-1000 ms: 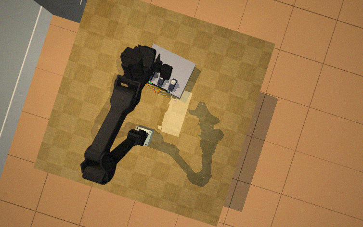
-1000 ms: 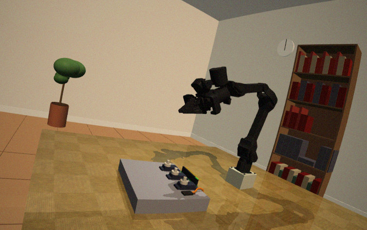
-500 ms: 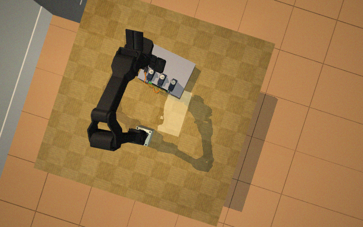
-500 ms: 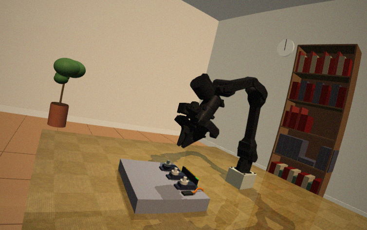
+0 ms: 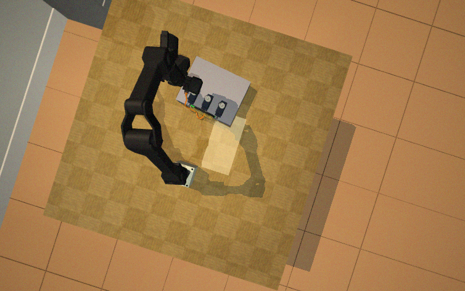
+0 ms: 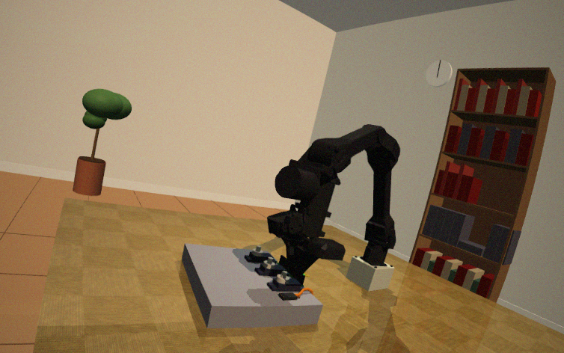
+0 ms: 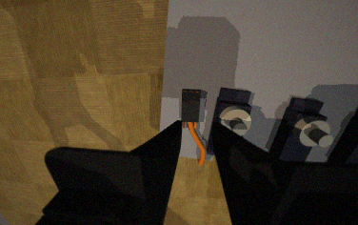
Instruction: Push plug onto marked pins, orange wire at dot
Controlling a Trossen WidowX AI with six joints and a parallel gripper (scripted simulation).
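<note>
The green band lies 6 cm behind my gripper tip, 6 cm to the right of it and 2 cm below it. Round my gripper tip: grey holder (10 cm ahead, 11 cm to the right, 7 cm below).
</note>
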